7 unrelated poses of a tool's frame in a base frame.
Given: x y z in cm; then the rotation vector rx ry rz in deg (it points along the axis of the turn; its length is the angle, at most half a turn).
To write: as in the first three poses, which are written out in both.
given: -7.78, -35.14, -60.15, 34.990, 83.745, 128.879
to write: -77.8, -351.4, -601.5, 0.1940, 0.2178, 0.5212, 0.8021
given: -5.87, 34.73, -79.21, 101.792, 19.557, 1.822
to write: -58.7, 347.3, -792.1, 0.6179, 0.7720, 0.1483, 0.0138
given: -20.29, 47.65, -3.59, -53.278, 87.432, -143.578
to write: -202.9, 476.5, -35.9, 0.0319, -0.3020, 0.4955, -0.8138
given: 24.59, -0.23, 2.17, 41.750, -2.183, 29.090
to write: 245.9, -2.3, 21.7, 0.9028, 0.3525, -0.0184, 0.2456
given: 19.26, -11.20, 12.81, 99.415, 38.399, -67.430
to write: 192.6, -112.0, 128.1, 0.4531, 0.7027, 0.2714, -0.4766
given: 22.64, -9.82, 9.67, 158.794, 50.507, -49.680
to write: 226.4, -98.2, 96.7, 0.0534, 0.9119, 0.2901, -0.2853
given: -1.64, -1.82, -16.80, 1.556, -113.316, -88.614
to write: -16.4, -18.2, -168.0, 0.3102, 0.0103, -0.7488, -0.5856
